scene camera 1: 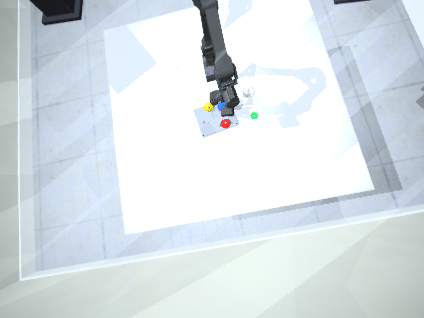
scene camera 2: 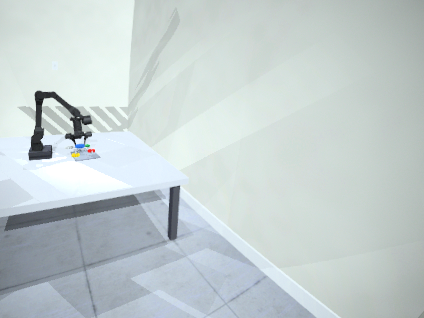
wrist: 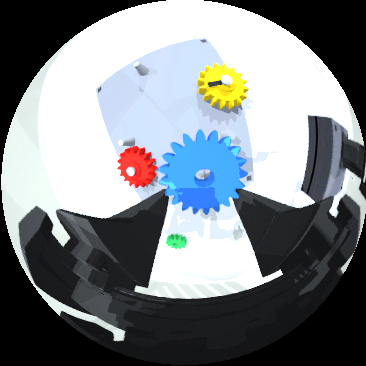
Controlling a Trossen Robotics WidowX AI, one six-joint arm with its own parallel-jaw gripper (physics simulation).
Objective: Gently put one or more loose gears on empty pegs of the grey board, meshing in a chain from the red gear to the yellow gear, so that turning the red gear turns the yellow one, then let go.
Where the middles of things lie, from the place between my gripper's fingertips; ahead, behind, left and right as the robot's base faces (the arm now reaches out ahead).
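The blue gear point(wrist: 221, 160) is 2 cm to the right of my hand and 1 cm above it, and going by their middles it is the nearest to my hand of the things named here. The red gear point(wrist: 133, 156) sits 1 cm to the right of my hand, 8 cm ahead of it and 3 cm below it. Then there is the yellow gear point(wrist: 209, 81), which I find 10 cm to the right of my hand and 3 cm behind it, 3 cm below it as well. As for the grey board point(scene camera 1: 211, 119), it is 7 cm to the right of my hand, 3 cm ahead of it and 5 cm below it.
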